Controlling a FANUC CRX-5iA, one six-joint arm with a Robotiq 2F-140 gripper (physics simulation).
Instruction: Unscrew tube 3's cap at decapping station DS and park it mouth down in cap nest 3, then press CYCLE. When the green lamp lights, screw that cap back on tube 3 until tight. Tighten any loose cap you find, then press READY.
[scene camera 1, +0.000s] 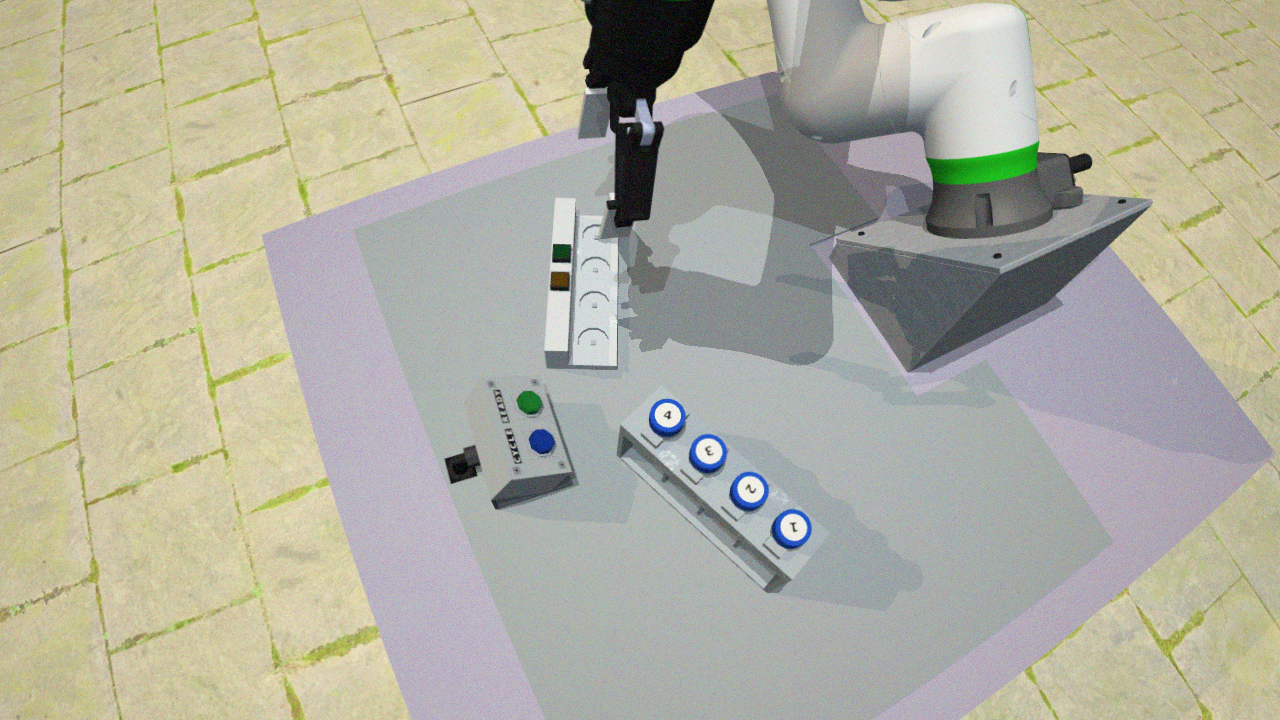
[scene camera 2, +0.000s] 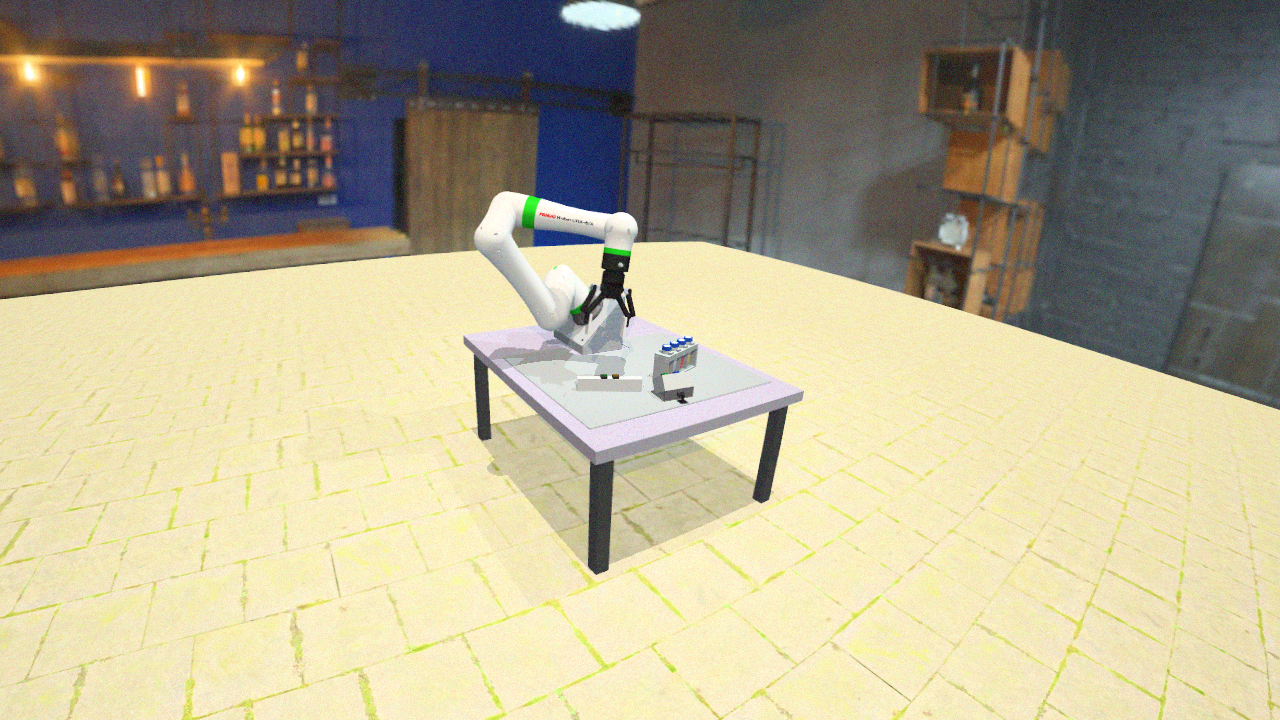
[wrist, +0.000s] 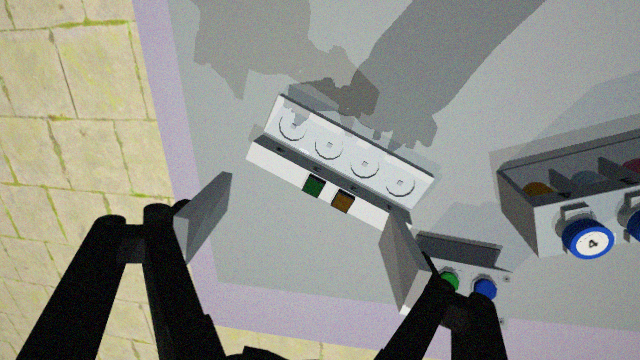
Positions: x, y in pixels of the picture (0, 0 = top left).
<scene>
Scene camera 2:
my gripper: 604, 335
grey button box: 674, 386
</scene>
